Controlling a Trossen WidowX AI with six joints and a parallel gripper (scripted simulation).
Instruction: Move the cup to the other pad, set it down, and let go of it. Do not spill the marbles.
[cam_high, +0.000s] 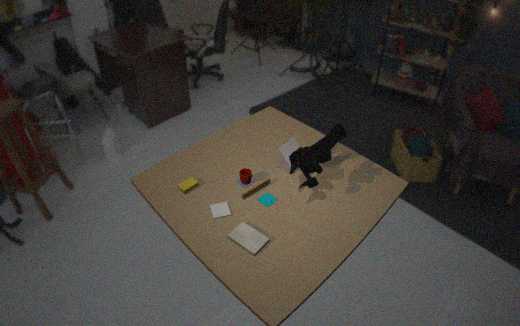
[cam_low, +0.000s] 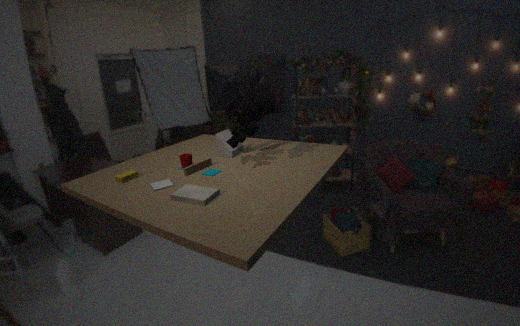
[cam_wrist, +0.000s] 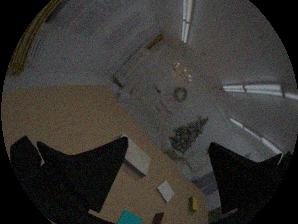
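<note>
My gripper tip is 8 cm past the red cup, 37 cm to the left of it and 24 cm above it. The rest, counted from my gripper tip: white slab 26 cm ahead, 9 cm to the right, 26 cm below; wooden bar 5 cm behind, 28 cm to the right, 26 cm below; cyan pad 3 cm behind, 18 cm to the right, 28 cm below.
</note>
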